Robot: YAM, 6 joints.
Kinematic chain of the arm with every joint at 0, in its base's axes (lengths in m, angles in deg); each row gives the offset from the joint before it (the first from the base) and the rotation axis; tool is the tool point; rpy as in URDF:
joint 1: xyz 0 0 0.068 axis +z
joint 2: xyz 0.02 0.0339 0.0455 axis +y
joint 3: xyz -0.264 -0.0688 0 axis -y
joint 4: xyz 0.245 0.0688 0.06 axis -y
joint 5: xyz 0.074 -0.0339 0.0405 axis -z
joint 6: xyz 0.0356 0 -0.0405 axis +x
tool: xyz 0 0 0 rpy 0 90 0
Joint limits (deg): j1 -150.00..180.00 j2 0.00..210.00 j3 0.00..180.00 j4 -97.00..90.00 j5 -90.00..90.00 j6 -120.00..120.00
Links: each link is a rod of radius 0.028 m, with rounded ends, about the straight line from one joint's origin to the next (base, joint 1, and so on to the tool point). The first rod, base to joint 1, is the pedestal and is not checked.
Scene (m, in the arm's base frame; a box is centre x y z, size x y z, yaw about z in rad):
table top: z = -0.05
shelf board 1: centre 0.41 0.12 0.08 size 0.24 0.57 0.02 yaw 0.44
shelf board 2: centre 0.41 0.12 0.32 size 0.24 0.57 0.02 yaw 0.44
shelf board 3: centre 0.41 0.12 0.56 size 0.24 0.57 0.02 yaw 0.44
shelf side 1: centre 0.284 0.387 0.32 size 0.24 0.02 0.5 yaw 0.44
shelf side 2: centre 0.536 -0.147 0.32 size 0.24 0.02 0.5 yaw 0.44
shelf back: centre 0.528 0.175 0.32 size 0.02 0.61 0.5 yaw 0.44
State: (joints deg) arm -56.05 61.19 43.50 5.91 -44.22 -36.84
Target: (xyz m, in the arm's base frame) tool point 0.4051 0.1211 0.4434
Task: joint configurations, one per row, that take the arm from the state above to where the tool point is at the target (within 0.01 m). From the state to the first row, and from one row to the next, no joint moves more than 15 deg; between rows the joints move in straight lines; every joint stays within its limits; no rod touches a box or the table.
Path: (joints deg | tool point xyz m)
1: -42.12 69.40 54.55 8.49 -43.13 -36.84 | 0.2230 -0.1688 0.3447
2: -28.18 77.60 65.60 11.06 -42.05 -36.84 | 0.2897 -0.1281 0.3774
3: -14.25 85.81 76.65 13.64 -40.96 -36.84 | 0.3476 -0.0642 0.4049
4: -0.31 94.02 87.69 16.21 -39.87 -36.84 | 0.3886 0.0207 0.4269
5: 13.62 102.22 98.74 18.79 -38.78 -36.84 | 0.4051 0.1211 0.4434

